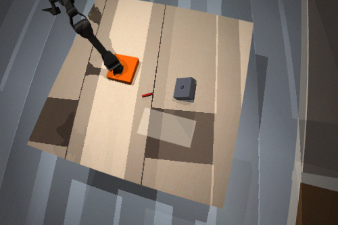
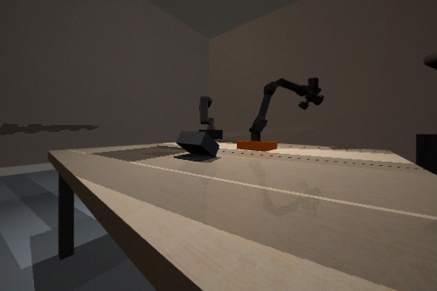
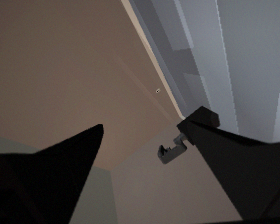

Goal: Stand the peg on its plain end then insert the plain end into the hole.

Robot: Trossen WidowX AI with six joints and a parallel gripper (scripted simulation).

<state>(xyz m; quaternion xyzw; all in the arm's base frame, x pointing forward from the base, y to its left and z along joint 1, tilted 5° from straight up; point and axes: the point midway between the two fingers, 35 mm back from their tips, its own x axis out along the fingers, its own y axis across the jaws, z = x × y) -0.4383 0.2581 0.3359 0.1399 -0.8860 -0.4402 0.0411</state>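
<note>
Right now my gripper tip is 740 mm short of the red peg, 360 mm to the left of it and 340 mm above it. Round my gripper tip: dark sloped panel (960 mm ahead, 300 mm to the right, 290 mm below).
</note>
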